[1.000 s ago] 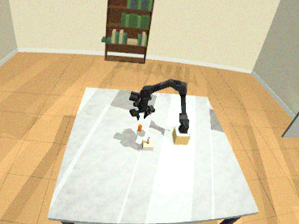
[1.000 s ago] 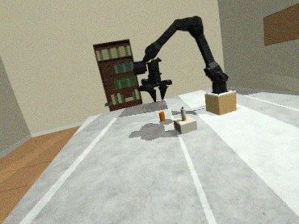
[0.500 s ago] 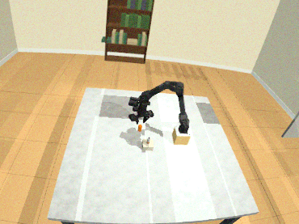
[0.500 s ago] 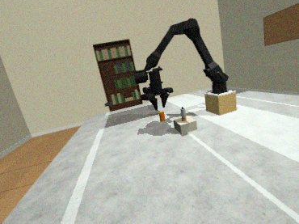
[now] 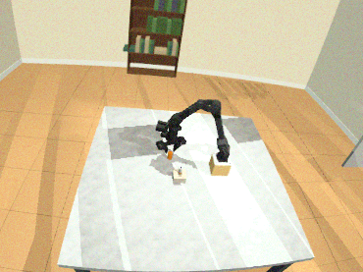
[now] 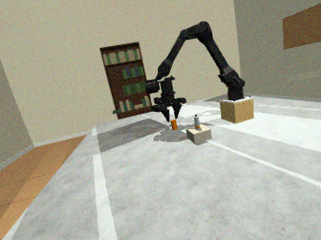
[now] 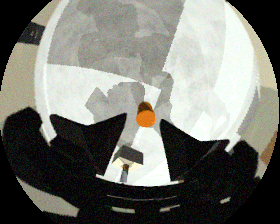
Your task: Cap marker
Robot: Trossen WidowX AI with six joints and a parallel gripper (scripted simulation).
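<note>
My gripper tip is now 3 cm above the orange cap. Also, from my gripper tip: holder block 5 cm behind, 17 cm to the left, 3 cm below.
</note>
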